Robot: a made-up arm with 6 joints.
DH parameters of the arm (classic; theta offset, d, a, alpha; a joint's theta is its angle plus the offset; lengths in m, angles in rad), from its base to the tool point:
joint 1: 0 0.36 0 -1.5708
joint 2: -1.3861 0 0.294 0
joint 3: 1.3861 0 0.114 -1.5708
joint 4: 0 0.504 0 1.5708
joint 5: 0 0 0.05 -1.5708
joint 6: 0 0.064 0 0
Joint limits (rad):
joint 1: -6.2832..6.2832
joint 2: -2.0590..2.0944
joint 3: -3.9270..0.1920
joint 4: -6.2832..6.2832
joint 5: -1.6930..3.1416
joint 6: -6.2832..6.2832
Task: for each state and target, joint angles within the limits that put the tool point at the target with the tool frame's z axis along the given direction. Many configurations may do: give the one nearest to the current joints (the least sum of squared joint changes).
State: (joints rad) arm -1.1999 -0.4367 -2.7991 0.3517 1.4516 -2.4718
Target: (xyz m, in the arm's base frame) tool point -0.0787 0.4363 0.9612 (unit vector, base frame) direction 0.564 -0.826 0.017
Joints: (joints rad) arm -1.3102 -0.3607 -3.5944 0.4659 2.3100 -2.4718
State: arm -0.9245 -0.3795 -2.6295 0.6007 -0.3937 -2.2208
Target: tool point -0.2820 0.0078 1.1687 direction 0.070 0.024 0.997
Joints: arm -0.1881 -0.8413 -2.2480 1.2509 0.0386 -2.2208
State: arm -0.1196 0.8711 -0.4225 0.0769 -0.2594 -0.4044
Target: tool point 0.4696 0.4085 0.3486 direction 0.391 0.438 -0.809
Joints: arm 0.7344 0.1656 -0.9805 0.3231 0.2000 -0.4044
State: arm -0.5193 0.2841 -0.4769 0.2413 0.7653 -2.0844
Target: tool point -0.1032 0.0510 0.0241 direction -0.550 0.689 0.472
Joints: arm -0.1979 1.1182 -0.2291 0.6219 1.3423 -2.0844
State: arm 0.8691 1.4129 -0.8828 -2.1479 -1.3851 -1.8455
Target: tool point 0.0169 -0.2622 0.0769 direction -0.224 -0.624 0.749
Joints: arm 1.7520 2.0923 -0.6290 -2.7501 -1.0591 -1.8455
